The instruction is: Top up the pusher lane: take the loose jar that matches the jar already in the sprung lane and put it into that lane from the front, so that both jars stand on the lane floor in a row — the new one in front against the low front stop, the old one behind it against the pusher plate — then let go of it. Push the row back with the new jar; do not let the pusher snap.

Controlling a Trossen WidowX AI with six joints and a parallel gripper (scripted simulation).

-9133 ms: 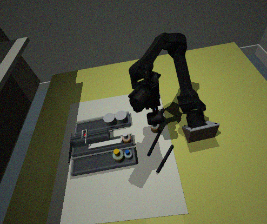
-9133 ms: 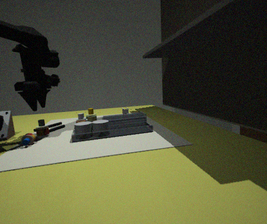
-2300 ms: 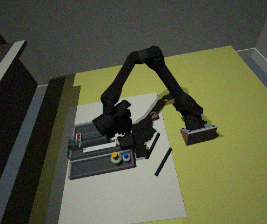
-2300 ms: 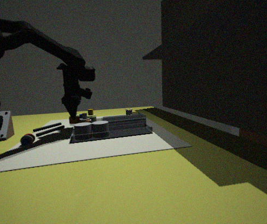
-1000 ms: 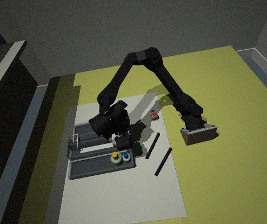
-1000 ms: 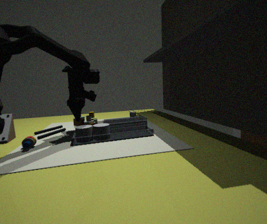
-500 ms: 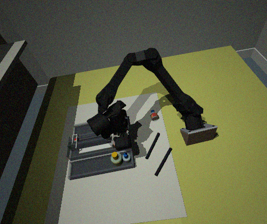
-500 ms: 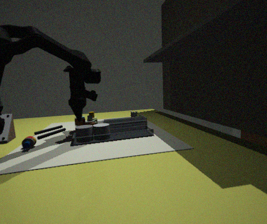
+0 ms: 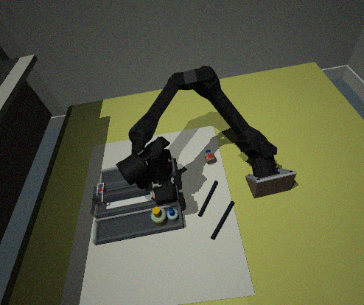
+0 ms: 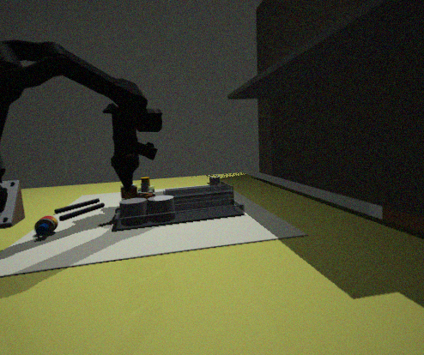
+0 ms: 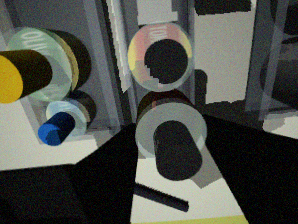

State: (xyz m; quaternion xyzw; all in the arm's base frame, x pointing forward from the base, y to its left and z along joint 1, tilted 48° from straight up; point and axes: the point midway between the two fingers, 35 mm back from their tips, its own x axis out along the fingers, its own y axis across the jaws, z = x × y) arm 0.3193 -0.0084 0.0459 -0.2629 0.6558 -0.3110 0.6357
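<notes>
My gripper tip is now 8 cm to the right of the blue-lidded jar, 2 cm above it and 1 cm short of it. From my gripper tip the other things lie so: red mark 23 cm ahead, 5 cm to the right, 1 cm above.
</notes>
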